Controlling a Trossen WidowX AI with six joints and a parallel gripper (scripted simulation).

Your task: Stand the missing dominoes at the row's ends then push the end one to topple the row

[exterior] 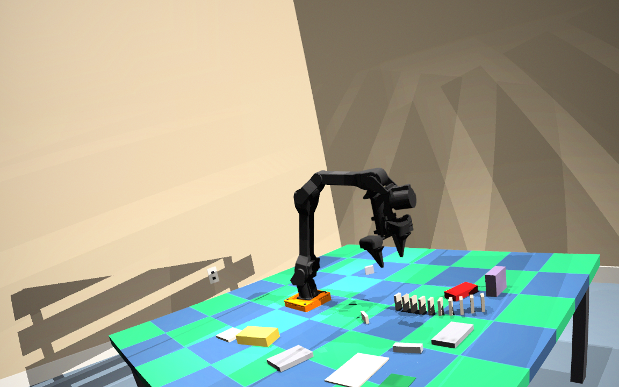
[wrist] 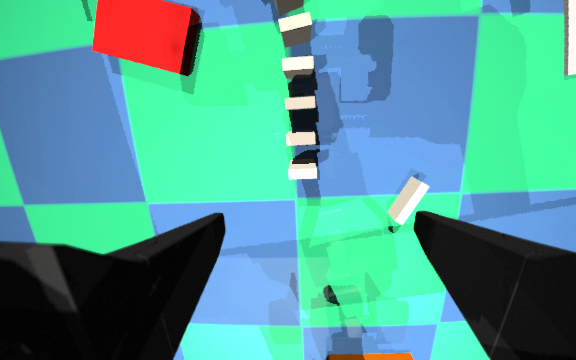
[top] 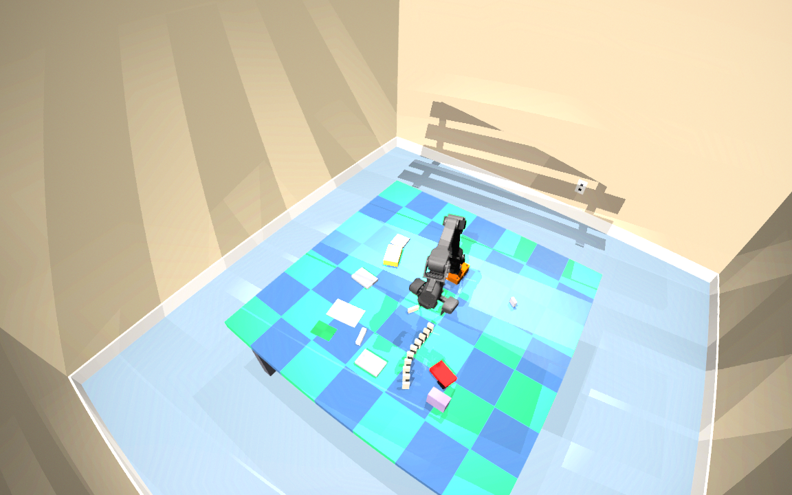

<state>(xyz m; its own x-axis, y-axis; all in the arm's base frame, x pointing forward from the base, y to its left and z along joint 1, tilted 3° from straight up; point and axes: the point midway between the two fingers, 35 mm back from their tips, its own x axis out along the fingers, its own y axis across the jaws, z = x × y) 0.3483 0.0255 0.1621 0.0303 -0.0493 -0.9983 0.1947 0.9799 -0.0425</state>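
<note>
Right now my gripper tip is 15 cm short of the grey bar, 23 cm to the left of it and 15 cm above it. From my gripper tip the other things lie so: red block 16 cm ahead, 13 cm to the left, 15 cm below; then lilac block 28 cm ahead, 16 cm to the left, 12 cm below; then cream sheet 8 cm ahead, 35 cm to the right, 16 cm below.
</note>
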